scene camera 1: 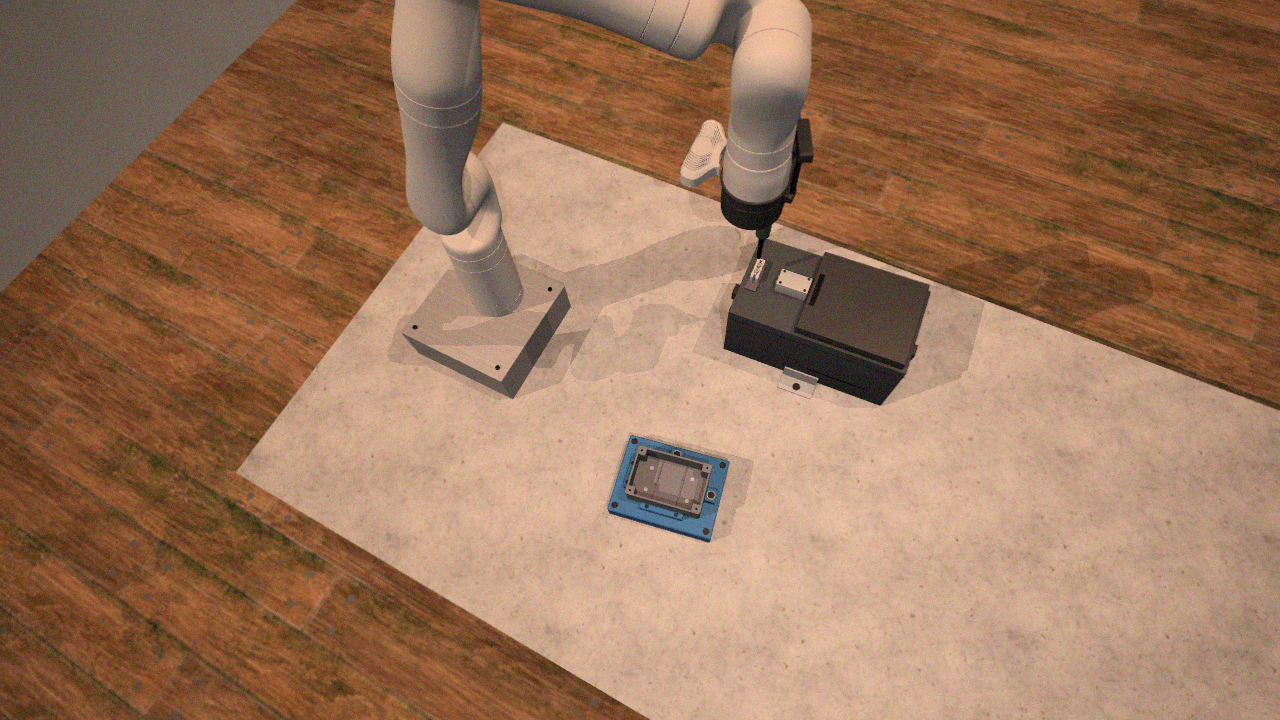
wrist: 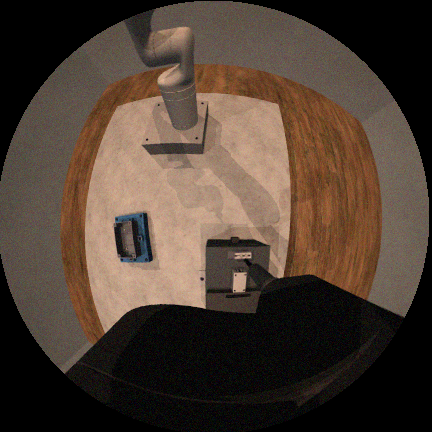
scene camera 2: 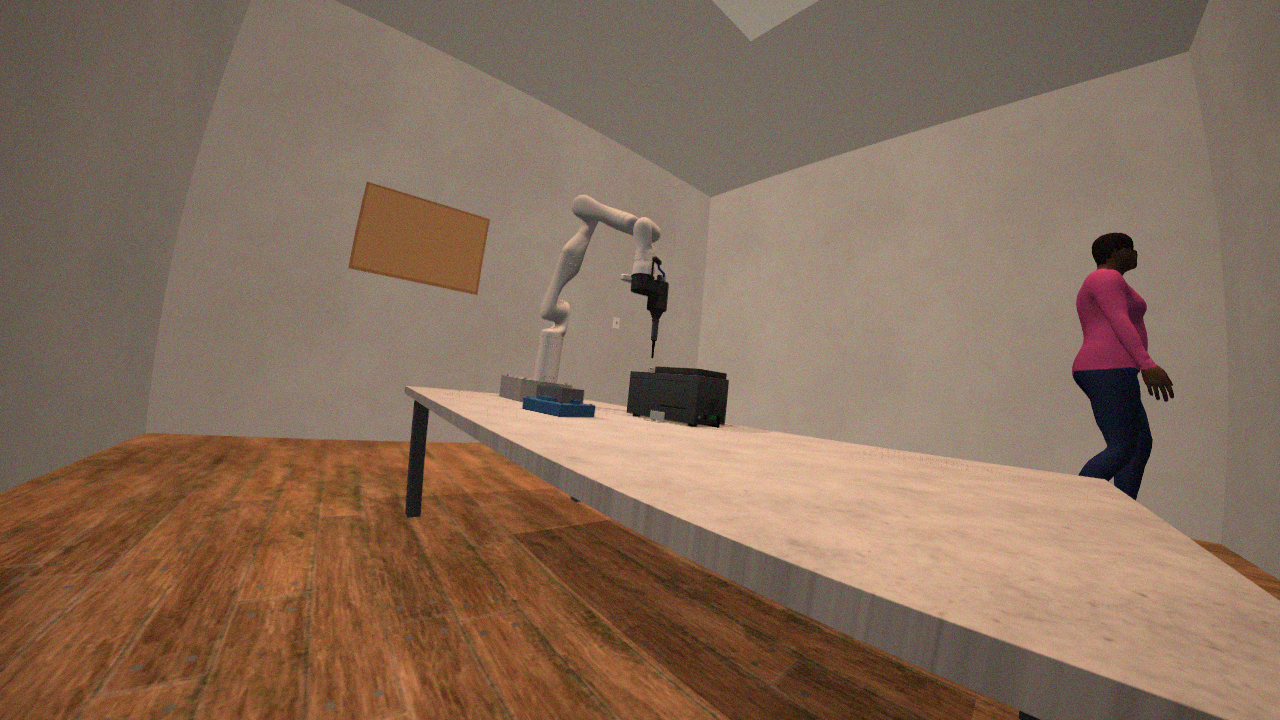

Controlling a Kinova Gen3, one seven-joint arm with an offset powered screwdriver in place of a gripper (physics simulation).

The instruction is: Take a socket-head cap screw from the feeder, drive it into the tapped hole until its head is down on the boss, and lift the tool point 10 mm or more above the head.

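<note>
The black screw feeder (scene camera 1: 776,344) (scene camera 2: 677,395) (wrist: 217,262) stands on the table. A small pale pickup strip (scene camera 1: 758,269) (wrist: 243,255) lies on its top. My screwdriver tip (scene camera 1: 760,256) (scene camera 2: 652,355) (wrist: 246,260) points down over that end of the feeder, with a small gap above it in scene camera 2. The tip is too small to tell whether it carries a screw. A grey open housing (scene camera 1: 669,480) (scene camera 2: 560,392) (wrist: 127,241) with corner bosses sits on the blue fixture (scene camera 1: 657,522) (scene camera 2: 556,408) (wrist: 148,235), well away from the tip. Which hole is tapped cannot be told.
The arm's base block (scene camera 1: 483,344) (wrist: 175,148) stands on the table (scene camera 1: 984,555) (scene camera 2: 850,501) (wrist: 175,280). A raised dark cover (scene camera 1: 863,308) and a white plate (scene camera 1: 793,282) (wrist: 239,281) are on the feeder. A person (scene camera 2: 1112,322) in pink stands beyond the table.
</note>
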